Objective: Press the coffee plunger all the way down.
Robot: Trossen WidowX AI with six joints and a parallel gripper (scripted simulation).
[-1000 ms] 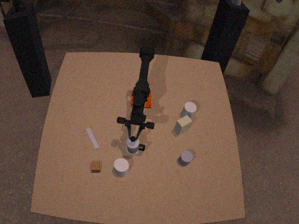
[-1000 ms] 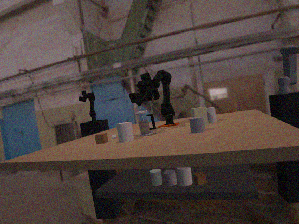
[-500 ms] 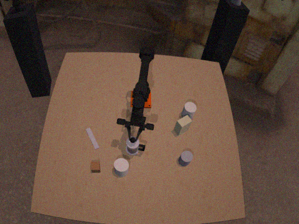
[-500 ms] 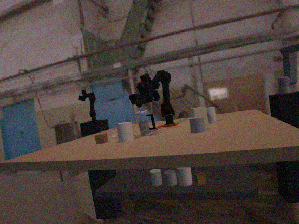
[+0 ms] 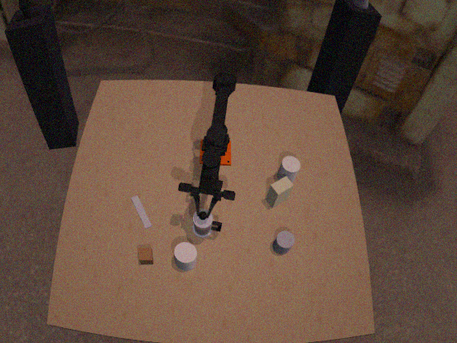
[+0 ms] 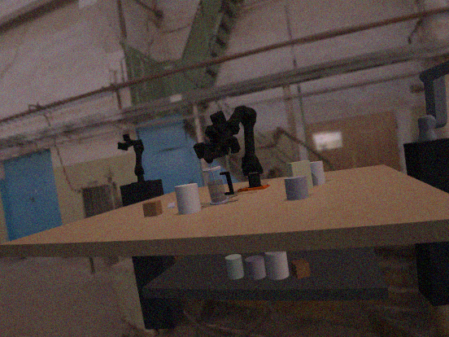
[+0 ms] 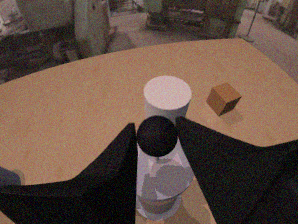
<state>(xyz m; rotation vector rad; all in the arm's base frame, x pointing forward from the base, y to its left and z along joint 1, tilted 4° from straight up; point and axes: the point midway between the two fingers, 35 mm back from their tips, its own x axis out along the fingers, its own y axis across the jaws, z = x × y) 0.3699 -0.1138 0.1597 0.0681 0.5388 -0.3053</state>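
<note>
Right now the coffee press is 9 cm below my gripper tip, 2 cm to the left of it and 2 cm behind it. Also, from my gripper tip: pale block (33 cm to the left, 13 cm behind, 12 cm below).
</note>
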